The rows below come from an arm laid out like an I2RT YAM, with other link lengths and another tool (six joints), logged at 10 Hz.
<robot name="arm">
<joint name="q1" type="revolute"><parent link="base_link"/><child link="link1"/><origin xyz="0 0 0.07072" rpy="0 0 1.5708"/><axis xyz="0 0 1"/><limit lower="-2.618" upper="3.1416"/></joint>
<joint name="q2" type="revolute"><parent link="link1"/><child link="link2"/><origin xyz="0.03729 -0.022 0.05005" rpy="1.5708 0 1.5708"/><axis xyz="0 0 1"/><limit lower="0" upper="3.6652"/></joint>
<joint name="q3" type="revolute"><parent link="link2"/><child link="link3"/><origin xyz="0.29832 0 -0.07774" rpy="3.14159 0 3.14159"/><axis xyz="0 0 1"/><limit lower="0" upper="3.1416"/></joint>
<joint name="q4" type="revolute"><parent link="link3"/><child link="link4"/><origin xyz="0.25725 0.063 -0.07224" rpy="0 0 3.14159"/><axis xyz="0 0 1"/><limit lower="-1.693" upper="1.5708"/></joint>
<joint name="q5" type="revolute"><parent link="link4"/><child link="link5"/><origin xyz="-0.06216 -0.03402 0.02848" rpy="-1.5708 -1.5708 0"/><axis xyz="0 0 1"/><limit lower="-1.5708" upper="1.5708"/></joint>
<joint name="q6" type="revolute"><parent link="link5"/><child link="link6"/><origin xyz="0 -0.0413 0.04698" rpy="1.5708 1.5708 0"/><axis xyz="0 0 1"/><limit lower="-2.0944" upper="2.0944"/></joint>
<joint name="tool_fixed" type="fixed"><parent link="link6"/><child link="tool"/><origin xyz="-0.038 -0.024 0.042" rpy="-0.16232 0 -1.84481"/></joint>
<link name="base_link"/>
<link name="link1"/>
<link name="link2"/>
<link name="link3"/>
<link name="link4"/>
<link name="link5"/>
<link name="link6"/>
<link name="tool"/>
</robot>
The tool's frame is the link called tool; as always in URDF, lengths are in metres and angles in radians.
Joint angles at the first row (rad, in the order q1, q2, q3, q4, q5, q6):
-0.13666, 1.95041, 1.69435, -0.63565, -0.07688, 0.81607
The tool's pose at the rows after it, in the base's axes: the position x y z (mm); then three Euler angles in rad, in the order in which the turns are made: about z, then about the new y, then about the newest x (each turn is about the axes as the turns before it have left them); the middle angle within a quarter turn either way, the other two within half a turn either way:
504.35 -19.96 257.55 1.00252 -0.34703 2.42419
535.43 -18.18 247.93 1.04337 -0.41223 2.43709
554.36 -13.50 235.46 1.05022 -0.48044 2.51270
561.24 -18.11 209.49 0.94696 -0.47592 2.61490
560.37 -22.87 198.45 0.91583 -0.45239 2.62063
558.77 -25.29 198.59 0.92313 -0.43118 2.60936
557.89 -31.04 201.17 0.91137 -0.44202 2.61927
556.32 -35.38 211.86 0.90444 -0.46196 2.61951
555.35 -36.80 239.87 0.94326 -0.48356 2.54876
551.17 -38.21 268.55 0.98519 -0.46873 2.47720
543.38 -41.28 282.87 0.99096 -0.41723 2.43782
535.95 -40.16 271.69 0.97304 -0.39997 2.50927
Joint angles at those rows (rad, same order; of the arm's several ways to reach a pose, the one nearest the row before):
-0.14100, 2.08414, 1.86113, -0.70426, -0.04467, 0.81599
-0.14132, 2.20873, 2.00946, -0.71299, -0.12392, 0.81862
-0.14118, 2.31789, 2.13959, -0.76807, -0.21855, 0.84049
-0.14836, 2.37939, 2.16127, -0.79953, -0.21921, 0.90127
-0.15350, 2.37872, 2.12564, -0.77796, -0.19133, 0.91195
-0.15575, 2.37506, 2.12524, -0.78534, -0.17357, 0.89558
-0.16815, 2.37449, 2.13142, -0.79436, -0.18790, 0.89850
-0.17865, 2.36298, 2.14500, -0.80909, -0.20498, 0.90454
-0.18102, 2.32886, 2.17764, -0.81246, -0.20223, 0.89182
-0.18100, 2.30004, 2.23271, -0.85042, -0.17547, 0.86049
-0.18104, 2.26968, 2.24502, -0.88474, -0.12017, 0.83149
-0.18370, 2.26945, 2.21620, -0.92381, -0.13603, 0.82674

